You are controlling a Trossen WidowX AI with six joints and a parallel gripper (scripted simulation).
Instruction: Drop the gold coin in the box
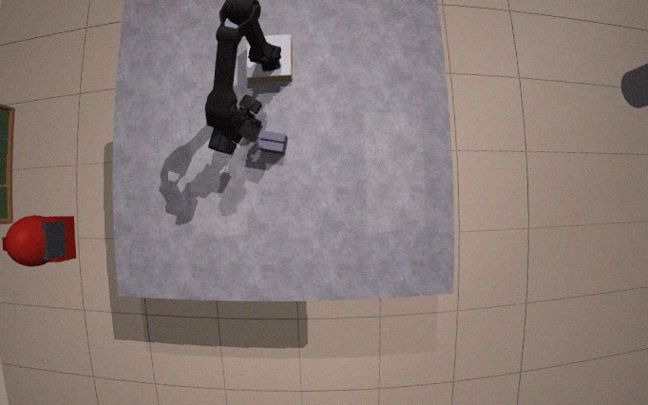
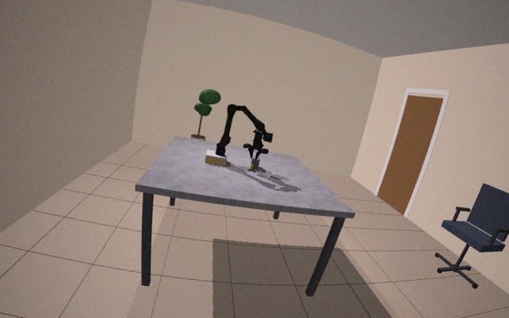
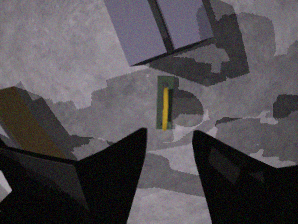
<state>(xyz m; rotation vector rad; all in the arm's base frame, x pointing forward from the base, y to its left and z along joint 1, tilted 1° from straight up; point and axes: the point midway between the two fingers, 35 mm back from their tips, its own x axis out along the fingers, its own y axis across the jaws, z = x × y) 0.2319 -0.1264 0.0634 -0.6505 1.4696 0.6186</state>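
Right now my gripper tip is 60 mm above the gold coin.
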